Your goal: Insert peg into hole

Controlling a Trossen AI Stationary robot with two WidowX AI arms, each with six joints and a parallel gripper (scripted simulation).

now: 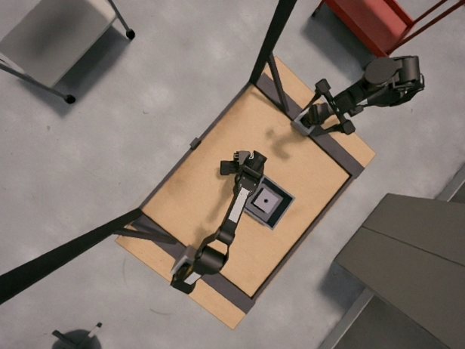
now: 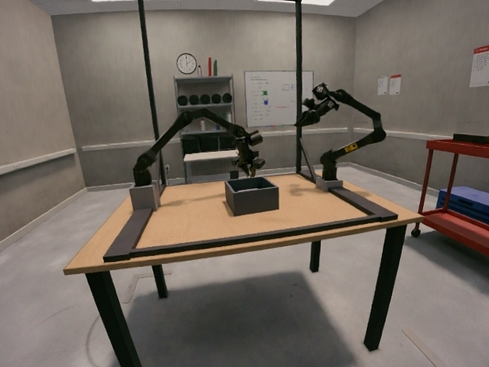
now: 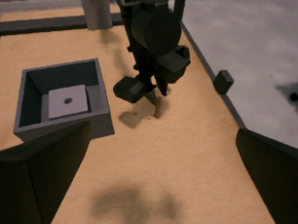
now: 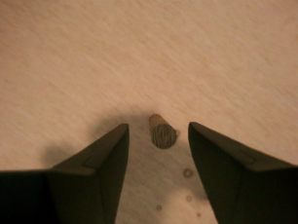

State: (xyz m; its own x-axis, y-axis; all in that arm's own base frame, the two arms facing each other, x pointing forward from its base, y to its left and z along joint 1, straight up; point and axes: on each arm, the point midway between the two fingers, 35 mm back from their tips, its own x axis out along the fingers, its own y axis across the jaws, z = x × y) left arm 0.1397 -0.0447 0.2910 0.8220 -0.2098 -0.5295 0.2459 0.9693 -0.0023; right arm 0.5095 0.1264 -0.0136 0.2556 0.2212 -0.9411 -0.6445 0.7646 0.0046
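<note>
My right gripper is now 6 cm above the wooden peg and 1 cm to the right of it. Round my right hand: dark frame strip (51 cm ahead, 9 cm below, 6 cm to the right); then light grey plate (22 cm ahead, 6 cm below, 5 cm to the right); then box (22 cm ahead, 8 cm below, 5 cm to the right).
</note>
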